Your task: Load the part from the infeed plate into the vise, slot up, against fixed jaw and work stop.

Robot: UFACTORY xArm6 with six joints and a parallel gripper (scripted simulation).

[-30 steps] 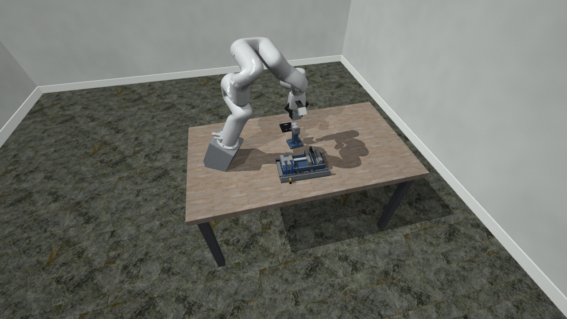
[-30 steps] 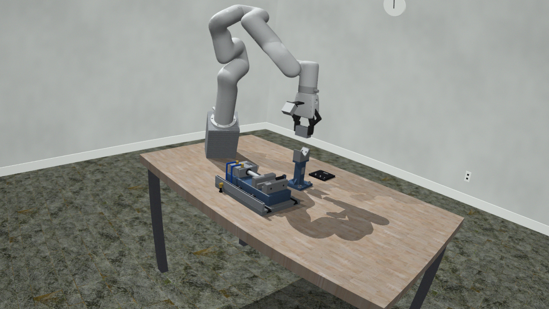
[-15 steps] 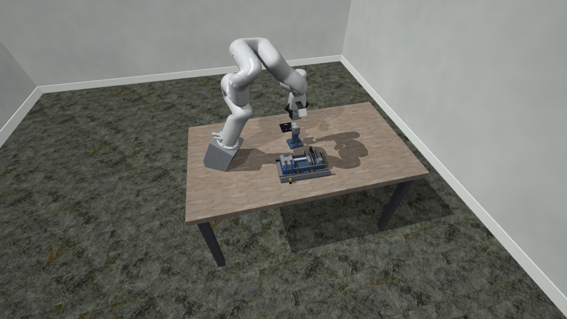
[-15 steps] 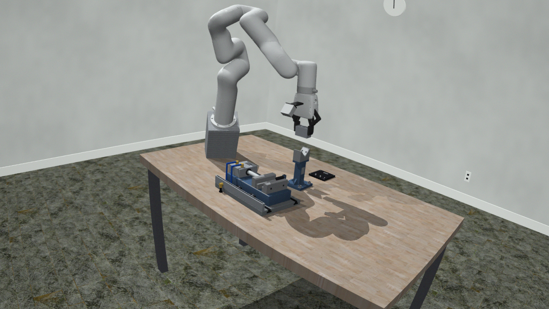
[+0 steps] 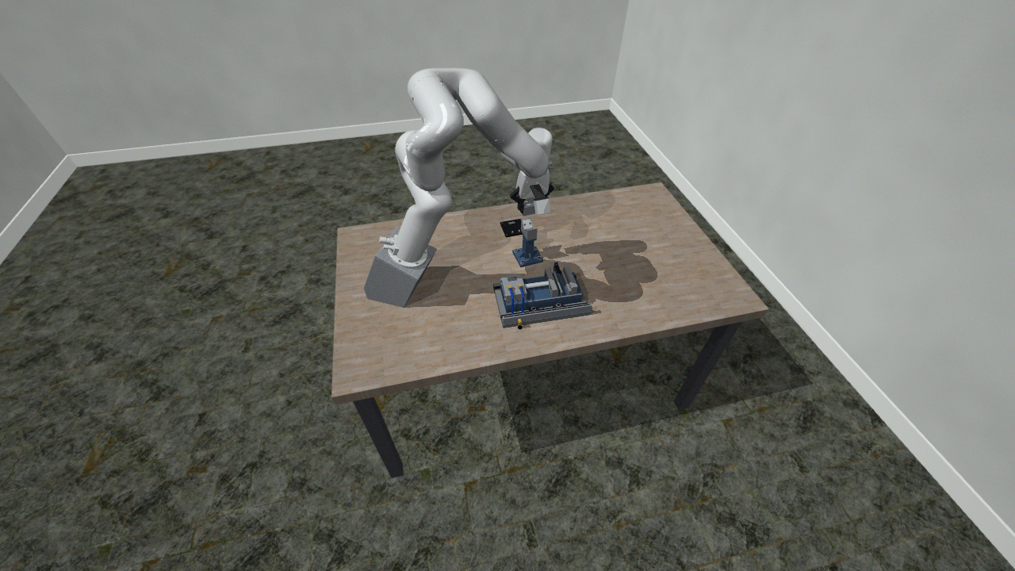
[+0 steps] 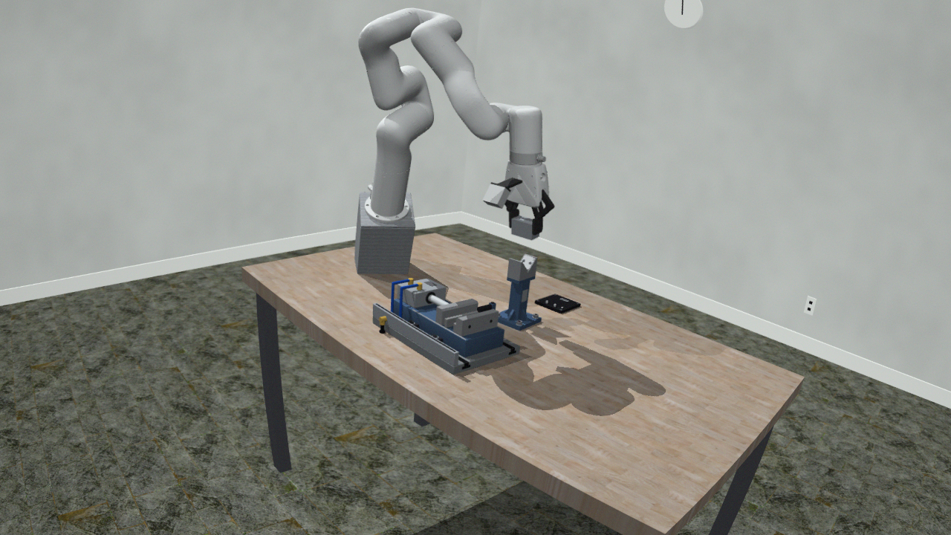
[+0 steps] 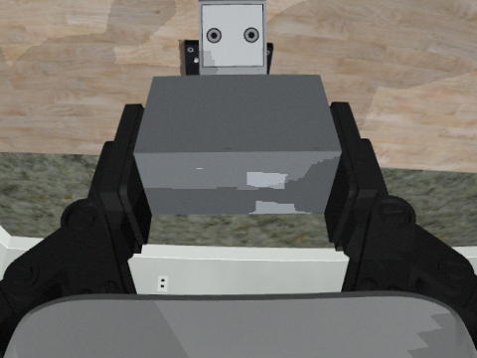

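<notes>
The grey block is 1 cm to the left of my hand and 1 cm below it. Also, from my hand: cylinder rod 3 cm behind, 21 cm to the right, 17 cm below; then dark work stop rod 6 cm ahead, 17 cm to the right, 16 cm below; then blue v-block stand 1 cm to the left, 19 cm below.
</notes>
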